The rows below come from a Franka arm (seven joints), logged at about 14 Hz.
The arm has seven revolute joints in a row. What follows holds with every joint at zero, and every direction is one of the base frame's.
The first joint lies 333 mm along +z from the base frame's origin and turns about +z.
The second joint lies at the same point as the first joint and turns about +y.
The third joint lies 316 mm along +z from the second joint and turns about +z.
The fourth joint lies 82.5 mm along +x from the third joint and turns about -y.
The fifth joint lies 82.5 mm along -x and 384 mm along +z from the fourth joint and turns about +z.
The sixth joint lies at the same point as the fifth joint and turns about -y.
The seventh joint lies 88 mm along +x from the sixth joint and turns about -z.
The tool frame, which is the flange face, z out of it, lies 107 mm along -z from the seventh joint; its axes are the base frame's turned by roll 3.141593, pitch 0 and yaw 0 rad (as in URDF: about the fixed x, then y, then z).
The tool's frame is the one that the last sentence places.
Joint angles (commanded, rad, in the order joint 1, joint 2, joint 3, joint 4, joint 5, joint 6, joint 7), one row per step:
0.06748, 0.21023, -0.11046, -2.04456, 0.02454, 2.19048, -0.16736
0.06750, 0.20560, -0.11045, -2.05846, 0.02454, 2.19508, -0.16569
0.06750, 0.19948, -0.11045, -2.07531, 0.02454, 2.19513, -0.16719
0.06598, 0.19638, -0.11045, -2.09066, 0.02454, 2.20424, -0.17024
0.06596, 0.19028, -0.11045, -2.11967, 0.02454, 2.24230, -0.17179
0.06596, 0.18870, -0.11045, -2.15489, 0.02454, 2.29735, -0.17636
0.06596, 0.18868, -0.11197, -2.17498, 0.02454, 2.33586, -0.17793
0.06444, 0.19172, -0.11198, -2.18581, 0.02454, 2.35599, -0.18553
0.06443, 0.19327, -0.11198, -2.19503, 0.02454, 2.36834, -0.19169
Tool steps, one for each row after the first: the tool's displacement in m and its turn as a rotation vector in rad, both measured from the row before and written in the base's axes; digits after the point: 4 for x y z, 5 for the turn. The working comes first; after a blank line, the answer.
Tool pose at each row, in the base's axes (x y z in m, rotation vector in rad; the steps are taken from these numbers as rounded here):
0.5769, -0.0225, 0.3344, -3.13213, -0.17430, 0.09870
0.5733, -0.0225, 0.3314, -3.13123, -0.17124, 0.10594
0.5684, -0.0224, 0.3277, -3.12878, -0.17293, 0.12249
0.5648, -0.0233, 0.3237, -3.12779, -0.17481, 0.12733
0.5602, -0.0234, 0.3179, -3.12994, -0.17652, 0.10379
0.5553, -0.0236, 0.3086, -3.13324, -0.18293, 0.07057
0.5531, -0.0246, 0.3035, 3.13547, 0.18266, -0.04191
0.5516, -0.0255, 0.2991, 3.13380, 0.19185, -0.03221
0.5498, -0.0255, 0.2955, 3.13274, 0.20122, -0.02980

-0.0036, 0.0000, -0.0030, 0.00051, 0.00467, -0.00193
-0.0049, 0.0001, -0.0037, 0.00121, 0.01068, 0.00112
-0.0036, -0.0009, -0.0040, 0.00057, 0.00314, 0.00121
-0.0046, -0.0001, -0.0058, -0.00049, -0.01511, 0.00102
-0.0049, -0.0002, -0.0093, -0.00141, -0.02135, 0.00399
-0.0022, -0.0010, -0.0051, -0.00169, -0.01841, -0.00021
-0.0015, -0.0009, -0.0044, -0.00079, -0.00622, 0.00592
-0.0018, 0.0000, -0.0036, -0.00034, -0.00155, 0.00601

